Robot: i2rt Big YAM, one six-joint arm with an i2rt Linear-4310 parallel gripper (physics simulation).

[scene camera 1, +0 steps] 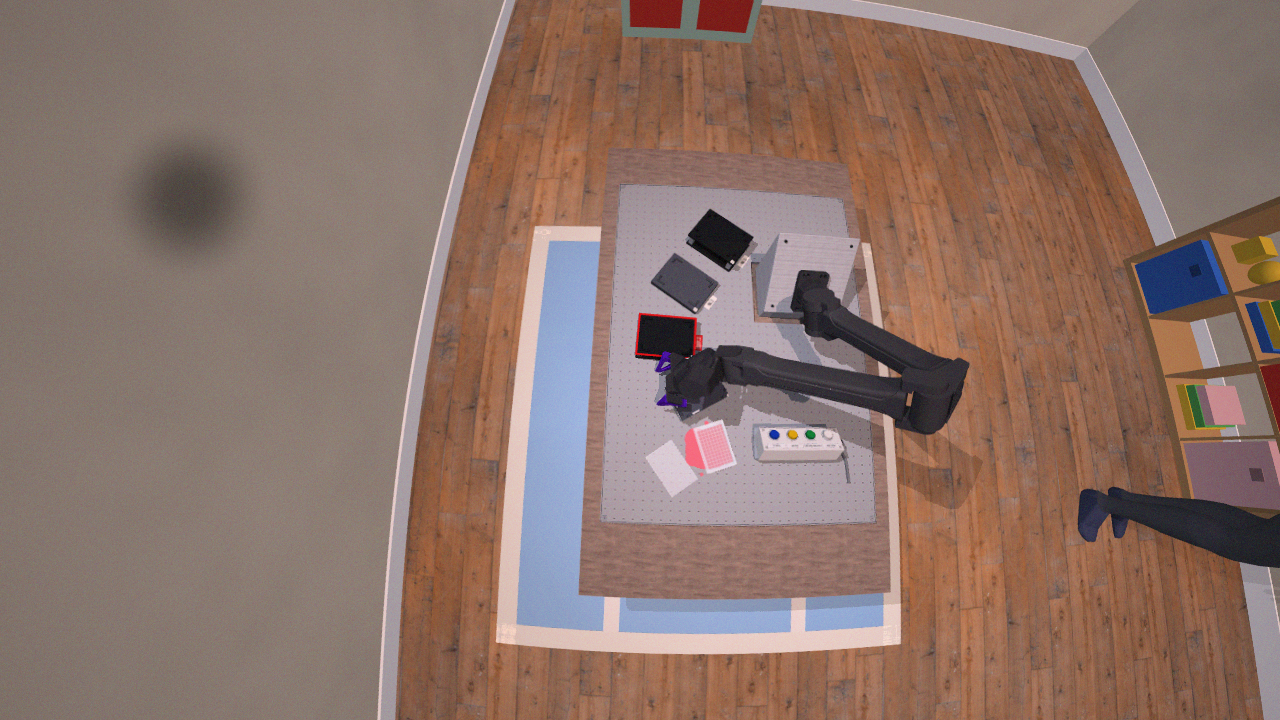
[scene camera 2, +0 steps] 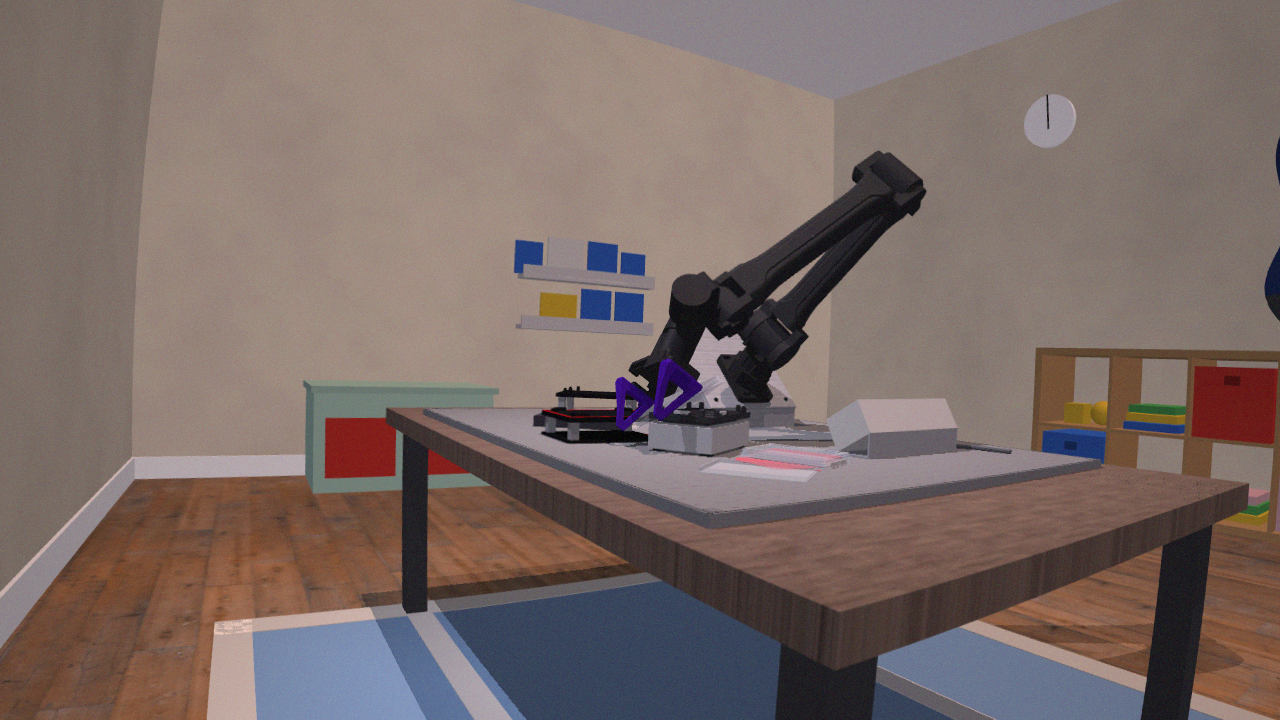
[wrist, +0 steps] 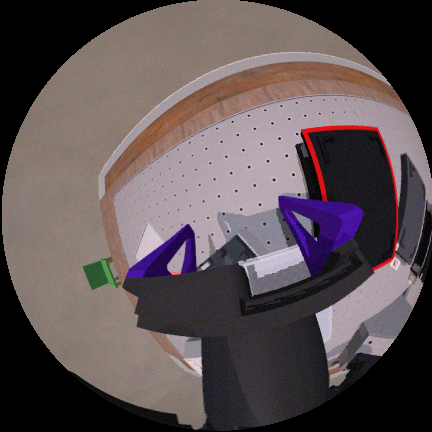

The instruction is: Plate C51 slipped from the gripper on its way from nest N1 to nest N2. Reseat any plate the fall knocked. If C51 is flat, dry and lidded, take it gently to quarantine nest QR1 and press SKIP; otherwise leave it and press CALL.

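Frame: origin at the arm's base, x ahead, y left, z up, level; millimetres.
Seen in the pictures: gripper, fingertip midpoint: (scene camera 1: 657, 387) (scene camera 2: 637, 423) (wrist: 233, 214); arm's base, link origin: (scene camera 1: 808, 290) (scene camera 2: 742, 380).
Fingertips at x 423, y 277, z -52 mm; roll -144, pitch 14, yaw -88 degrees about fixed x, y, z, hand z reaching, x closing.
Pixels of each thing's middle, then the offset from my fingertips to it. "spot": a spot on its surface instead.
- dark nest, surface spot: (scene camera 1: 707, 402) spot: 16 mm up, 132 mm back, 38 mm left
- pale grey plate, body centre: (wrist: 295, 311) (scene camera 2: 679, 401) 28 mm up, 101 mm back, 46 mm right
- pink-gridded plate, body centre: (scene camera 2: 795, 455) (scene camera 1: 715, 446) 32 mm down, 161 mm back, 153 mm left
- red patch, surface spot: (scene camera 2: 771, 462) (scene camera 1: 697, 447) spot: 38 mm down, 112 mm back, 157 mm left
- red-rimmed black nest, body centre: (wrist: 360, 201) (scene camera 2: 602, 423) (scene camera 1: 666, 337) 16 mm down, 22 mm back, 146 mm right
- button box, body centre: (scene camera 2: 894, 424) (scene camera 1: 798, 443) (wrist: 212, 365) 3 mm up, 382 mm back, 145 mm left
- dark grey nest, body centre: (scene camera 2: 583, 418) (scene camera 1: 684, 282) 26 mm down, 78 mm back, 322 mm right
- thin dark rod, surface spot: (scene camera 1: 847, 468) spot: 32 mm down, 543 mm back, 216 mm left
My gripper (scene camera 1: 666, 382) (scene camera 2: 639, 420) (wrist: 233, 214) is open, low over a dark nest (scene camera 1: 707, 402) beside the red-rimmed one. A pale grey plate (wrist: 278, 270) shows close below the gripper body in the wrist view, partly hidden; nothing is gripped. A pink-gridded plate (scene camera 1: 714, 445) lies flat on the board at a red patch (scene camera 1: 691, 447) (scene camera 2: 771, 462). A thin white rectangle, lid-like (scene camera 1: 671, 468) (wrist: 148, 243), lies beside it. The red-rimmed black nest (scene camera 1: 666, 334) (wrist: 355, 195) holds no visible plate. The button box (scene camera 1: 796, 454) (scene camera 2: 914, 437) has blue, yellow, green and white buttons. Plate labels are unreadable.
A dark grey nest (scene camera 1: 684, 282) and a black nest (scene camera 1: 719, 238) stand past the red-rimmed one. The arm's base stands on a pale block (scene camera 1: 841, 268). A thin dark rod (scene camera 1: 847, 468) lies beside the button box. A person's legs (scene camera 1: 1172, 523) show beyond the table.
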